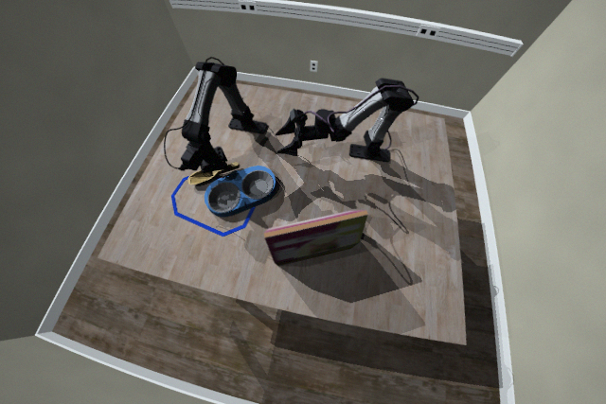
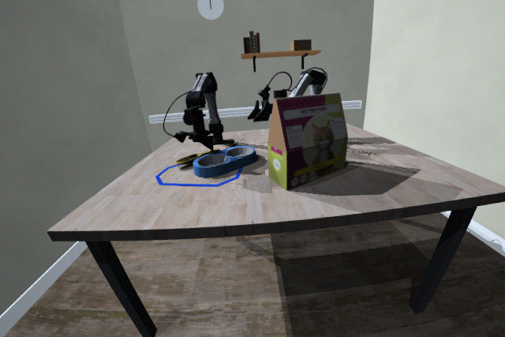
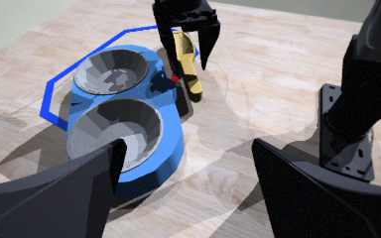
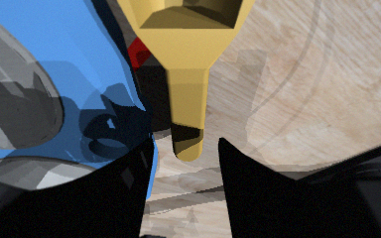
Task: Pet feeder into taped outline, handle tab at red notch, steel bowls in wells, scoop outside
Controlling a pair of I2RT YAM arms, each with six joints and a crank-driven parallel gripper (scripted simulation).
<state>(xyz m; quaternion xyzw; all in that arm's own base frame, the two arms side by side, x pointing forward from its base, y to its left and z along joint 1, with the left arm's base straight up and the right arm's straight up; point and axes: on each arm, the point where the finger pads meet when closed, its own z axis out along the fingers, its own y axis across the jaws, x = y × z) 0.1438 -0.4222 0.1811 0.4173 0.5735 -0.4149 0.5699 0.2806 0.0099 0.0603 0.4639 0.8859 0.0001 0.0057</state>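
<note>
The blue pet feeder is 80 mm ahead of my right hand, 90 mm to the left of it and 50 mm below it. From my right hand the other things lie so: yellow scoop (50 mm ahead, 70 mm to the right, 40 mm below); then blue taped outline (160 mm ahead, 20 mm to the right, 60 mm below); then kitten food bag (220 mm ahead, 460 mm to the left, 90 mm above).
</note>
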